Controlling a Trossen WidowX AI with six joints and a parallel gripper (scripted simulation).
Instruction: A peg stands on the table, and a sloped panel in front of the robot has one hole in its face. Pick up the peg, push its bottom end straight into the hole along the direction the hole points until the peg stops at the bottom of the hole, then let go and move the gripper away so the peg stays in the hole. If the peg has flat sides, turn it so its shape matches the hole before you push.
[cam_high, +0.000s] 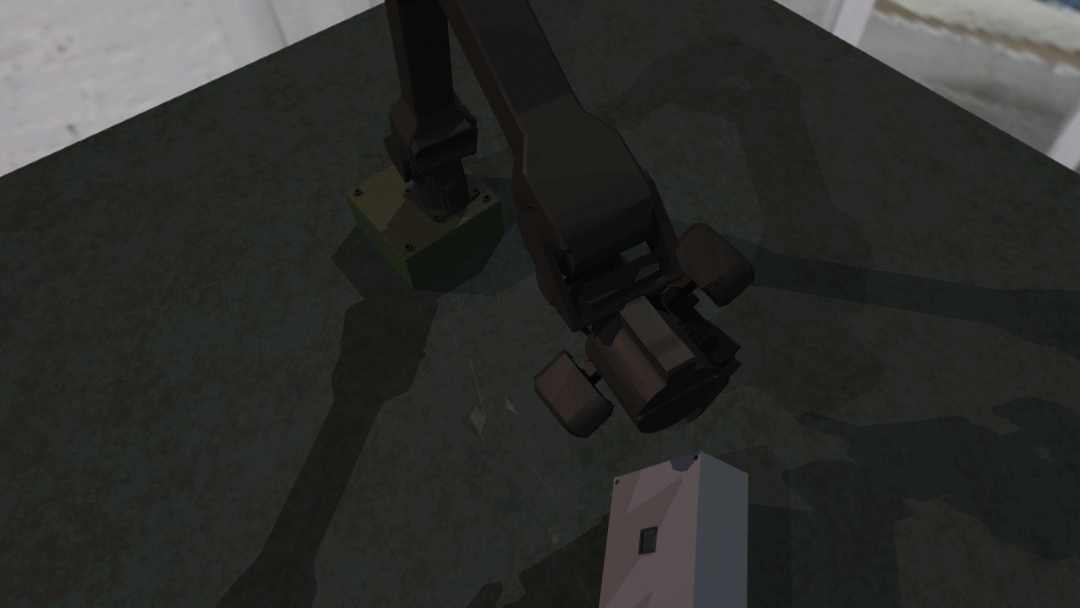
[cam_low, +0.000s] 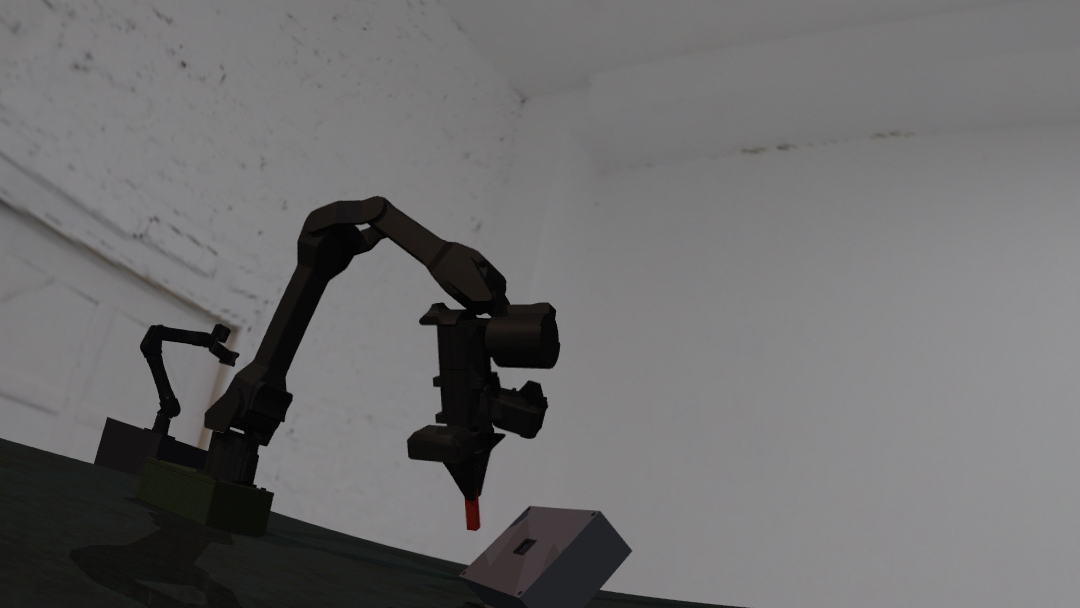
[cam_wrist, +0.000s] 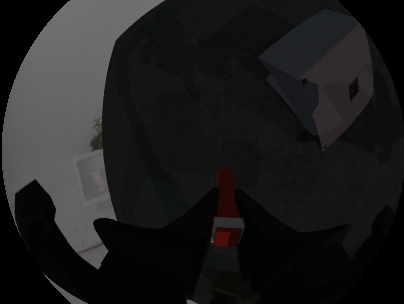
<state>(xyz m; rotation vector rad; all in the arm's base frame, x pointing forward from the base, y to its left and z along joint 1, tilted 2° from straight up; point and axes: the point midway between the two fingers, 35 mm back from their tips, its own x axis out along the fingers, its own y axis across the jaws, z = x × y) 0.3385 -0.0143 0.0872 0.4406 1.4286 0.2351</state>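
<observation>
The sloped panel is 11 cm ahead of my gripper tip, 10 cm to the right of it and 6 cm below it. Also, from my gripper tip: red peg (1 cm to the right, 1 cm above).
</observation>
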